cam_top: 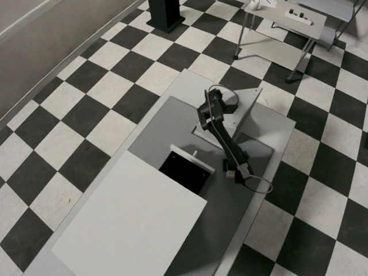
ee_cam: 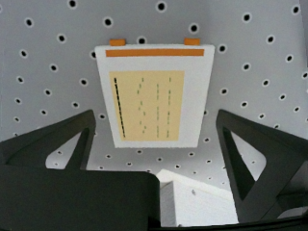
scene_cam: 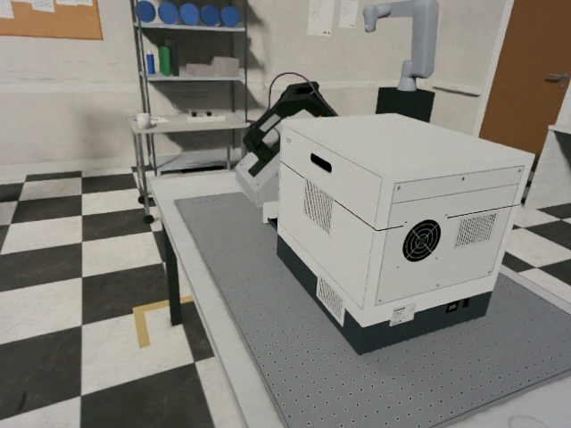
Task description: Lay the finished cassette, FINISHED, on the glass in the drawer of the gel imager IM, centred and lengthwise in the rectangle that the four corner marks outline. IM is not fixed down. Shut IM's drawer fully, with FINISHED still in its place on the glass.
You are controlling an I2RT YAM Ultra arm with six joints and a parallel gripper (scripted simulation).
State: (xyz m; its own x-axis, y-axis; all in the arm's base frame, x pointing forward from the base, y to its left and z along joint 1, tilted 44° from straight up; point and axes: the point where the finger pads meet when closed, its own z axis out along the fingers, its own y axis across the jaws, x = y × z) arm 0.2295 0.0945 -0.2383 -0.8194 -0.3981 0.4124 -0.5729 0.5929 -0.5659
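The finished cassette is 2 cm below my hand. From my hand the other things lie so: drawer (21 cm ahead, 21 cm to the right, 3 cm above).
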